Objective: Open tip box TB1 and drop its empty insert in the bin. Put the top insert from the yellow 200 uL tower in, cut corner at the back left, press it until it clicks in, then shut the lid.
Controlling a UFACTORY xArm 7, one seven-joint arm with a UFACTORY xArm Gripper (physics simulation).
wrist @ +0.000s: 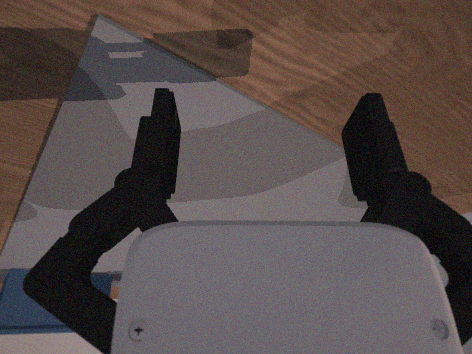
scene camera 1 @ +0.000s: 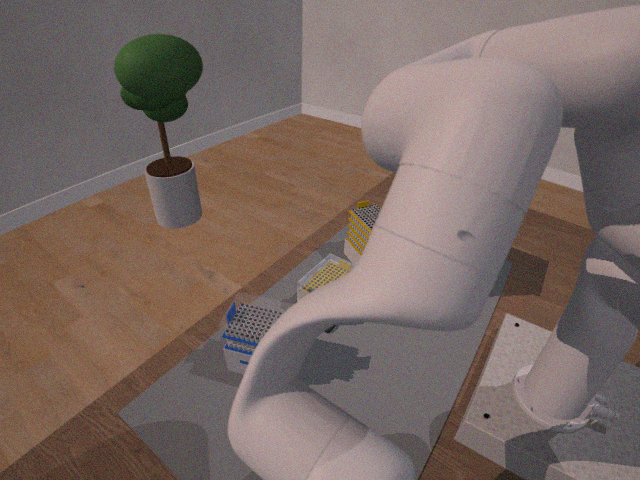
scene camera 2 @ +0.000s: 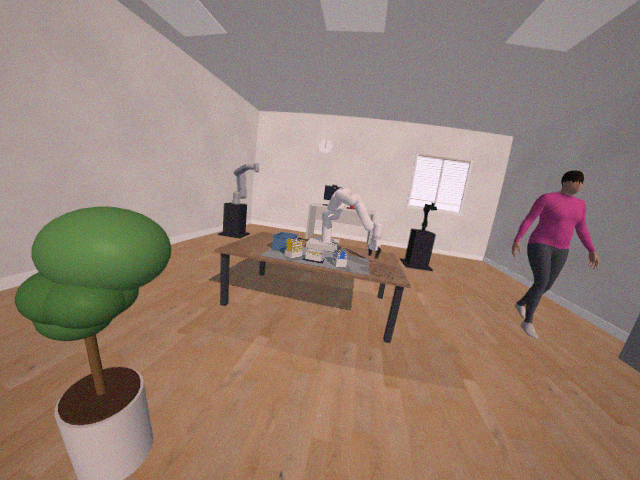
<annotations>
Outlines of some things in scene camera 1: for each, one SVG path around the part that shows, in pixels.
A blue-trimmed tip box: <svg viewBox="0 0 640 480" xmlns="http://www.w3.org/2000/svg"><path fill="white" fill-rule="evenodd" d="M292 303L242 292L237 293L217 326L227 371L244 375L258 343L276 320L293 305Z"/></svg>
</annotations>
